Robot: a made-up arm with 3 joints.
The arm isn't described. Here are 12 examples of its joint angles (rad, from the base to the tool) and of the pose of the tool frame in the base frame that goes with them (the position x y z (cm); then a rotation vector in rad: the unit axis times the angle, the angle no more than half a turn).
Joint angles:
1: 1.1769 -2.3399 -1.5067
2: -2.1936 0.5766 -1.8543
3: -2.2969 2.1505 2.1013
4: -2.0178 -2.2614 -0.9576
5: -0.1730 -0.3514 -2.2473
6: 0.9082 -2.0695 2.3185
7: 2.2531 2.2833 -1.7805
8: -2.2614 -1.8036 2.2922
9: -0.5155 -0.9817 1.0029
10: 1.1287 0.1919 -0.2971
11: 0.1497 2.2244 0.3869
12: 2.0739 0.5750 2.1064
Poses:
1: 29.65 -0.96 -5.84 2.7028 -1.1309 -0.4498
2: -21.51 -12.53 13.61 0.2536 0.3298 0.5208
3: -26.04 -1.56 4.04 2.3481 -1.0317 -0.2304
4: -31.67 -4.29 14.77 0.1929 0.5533 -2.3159
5: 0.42 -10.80 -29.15 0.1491 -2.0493 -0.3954
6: 34.57 -1.34 -3.36 -0.0930 0.8418 2.1842
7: 12.69 -2.26 18.33 2.4988 1.0611 0.6017
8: -35.17 -3.12 11.19 -1.9820 -1.1926 -0.0305
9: -1.08 -15.48 -27.79 1.0435 1.3848 0.2595
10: 17.79 -10.99 1.26 -0.1913 -1.4211 -0.0845
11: 14.10 5.59 -20.55 -2.1478 0.1301 -0.5905
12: 10.98 -11.30 28.16 0.2854 0.0316 -0.4992
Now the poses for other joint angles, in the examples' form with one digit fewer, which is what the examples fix.
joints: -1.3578 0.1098 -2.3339
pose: -27.1 -13.0 -9.3 0.031 -0.975 0.110
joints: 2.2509 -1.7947 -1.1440
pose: 23.9 -6.7 26.2 -1.990 1.852 -1.230
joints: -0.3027 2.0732 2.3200
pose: 9.7 -3.3 -19.9 -1.332 1.429 -2.115
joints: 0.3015 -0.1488 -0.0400
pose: 12.6 -13.7 -12.2 0.148 -0.341 0.019
